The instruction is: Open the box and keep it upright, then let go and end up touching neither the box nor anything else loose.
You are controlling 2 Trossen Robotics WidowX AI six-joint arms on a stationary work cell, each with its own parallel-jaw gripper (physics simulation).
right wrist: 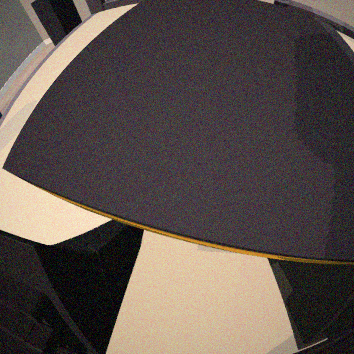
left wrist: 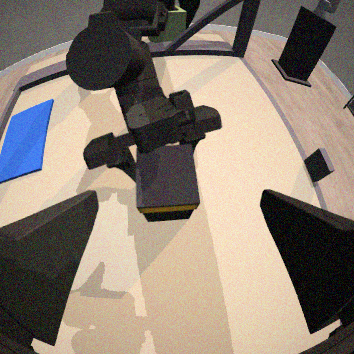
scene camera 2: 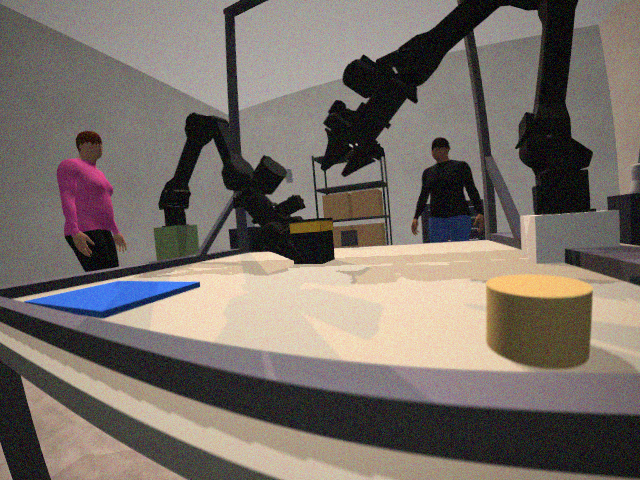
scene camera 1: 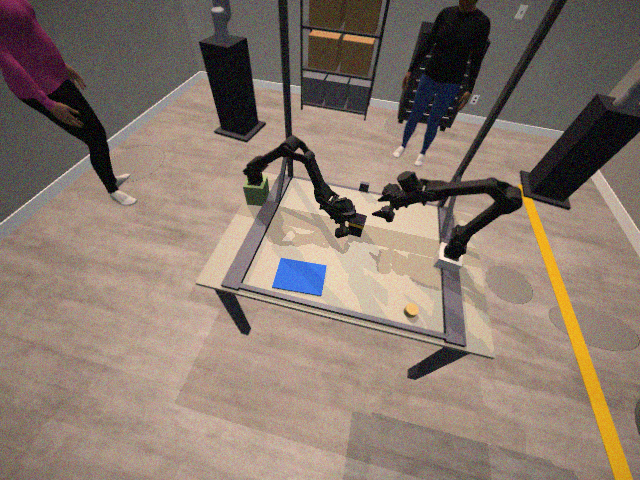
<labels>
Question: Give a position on a black box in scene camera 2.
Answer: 315,247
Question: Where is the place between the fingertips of the left gripper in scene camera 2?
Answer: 333,173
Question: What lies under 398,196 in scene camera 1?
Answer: The left gripper.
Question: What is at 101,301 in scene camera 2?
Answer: A flat blue mat.
</labels>
